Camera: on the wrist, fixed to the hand. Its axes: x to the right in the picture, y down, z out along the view.
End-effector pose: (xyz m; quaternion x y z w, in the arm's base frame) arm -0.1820 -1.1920 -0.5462 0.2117 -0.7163 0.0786 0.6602
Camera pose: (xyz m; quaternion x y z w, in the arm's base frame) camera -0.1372 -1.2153 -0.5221 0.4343 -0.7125 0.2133 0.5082
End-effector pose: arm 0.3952 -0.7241 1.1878 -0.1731 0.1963 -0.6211 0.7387
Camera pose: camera 0.3520 -0.7565 1.1736 -0.0323 -0.0647 -0.6744 0.7348
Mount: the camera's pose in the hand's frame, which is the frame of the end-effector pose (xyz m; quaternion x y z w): 0.0265 -0.0351 -0.0345 0.2759 -0.0954 -0.0594 0.9546
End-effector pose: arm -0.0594 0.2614 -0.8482 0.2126 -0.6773 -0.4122 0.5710
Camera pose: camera -0.0399 0.2104 -0.8602 0.3614 -0.8022 -0.2608 0.3973
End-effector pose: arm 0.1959 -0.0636 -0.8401 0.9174 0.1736 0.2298 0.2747
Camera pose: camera 0.1934 -0.0095 -0.8263 0.9631 0.2574 0.0676 0.0393
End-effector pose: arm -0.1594 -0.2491 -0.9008 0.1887 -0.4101 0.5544 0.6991
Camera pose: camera -0.1129 -0.2189 -0.8938 0.4503 -0.2940 0.5829 0.6091
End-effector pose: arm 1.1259 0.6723 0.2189 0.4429 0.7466 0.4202 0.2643
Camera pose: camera 1.0716 0.6732 0.2056 0.4915 0.8297 0.1372 0.2263
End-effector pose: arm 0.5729 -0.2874 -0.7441 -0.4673 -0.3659 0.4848 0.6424
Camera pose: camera 0.6216 -0.2736 -0.7203 -0.2009 -0.3046 0.5702 0.7361
